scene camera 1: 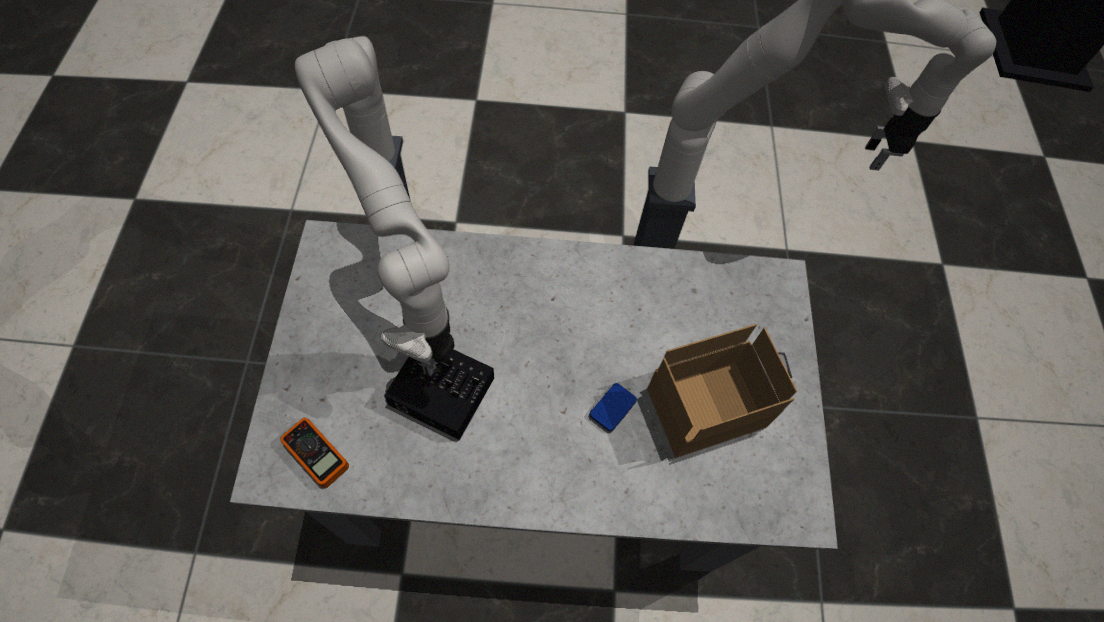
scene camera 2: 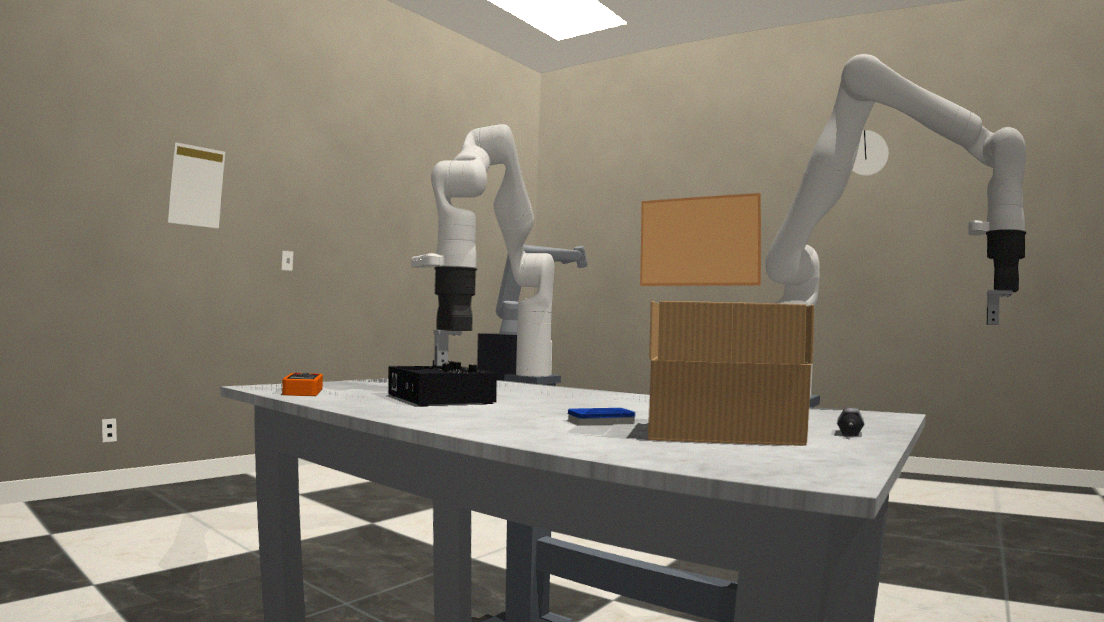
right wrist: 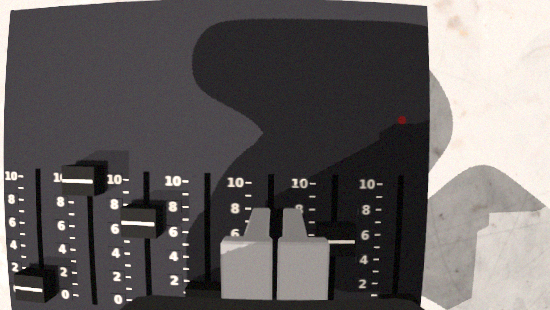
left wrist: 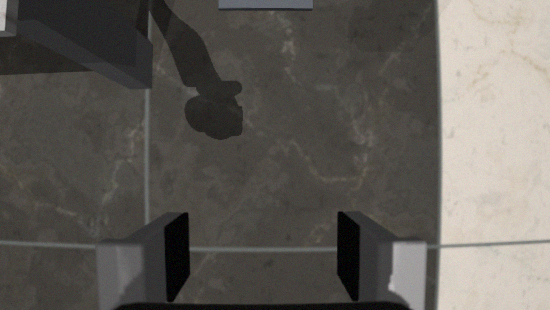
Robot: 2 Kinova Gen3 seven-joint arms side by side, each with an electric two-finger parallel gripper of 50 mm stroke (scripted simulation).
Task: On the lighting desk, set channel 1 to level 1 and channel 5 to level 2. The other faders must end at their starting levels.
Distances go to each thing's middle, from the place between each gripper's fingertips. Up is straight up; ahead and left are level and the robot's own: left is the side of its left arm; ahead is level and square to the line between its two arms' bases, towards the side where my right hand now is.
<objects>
I see my right gripper (scene camera 2: pixel 441 365) 20 mm to the left of the channel 6 fader (right wrist: pixel 341 235), 10 mm past it and 10 mm above it. Also, from my right hand: channel 2 fader (right wrist: pixel 80 180) 60 mm to the left, 40 mm ahead, 10 mm below; blue block (scene camera 1: pixel 611 409) 360 mm to the left, 70 mm below, 10 mm ahead.
Now: the blue block 600 mm ahead of my left hand (scene camera 2: pixel 992 324), 530 mm to the right of it and 170 mm below it. The rest, counted from my left hand: channel 2 fader 630 mm ahead, 830 mm to the right, 110 mm below; then channel 6 fader 580 mm ahead, 910 mm to the right, 110 mm below.
</objects>
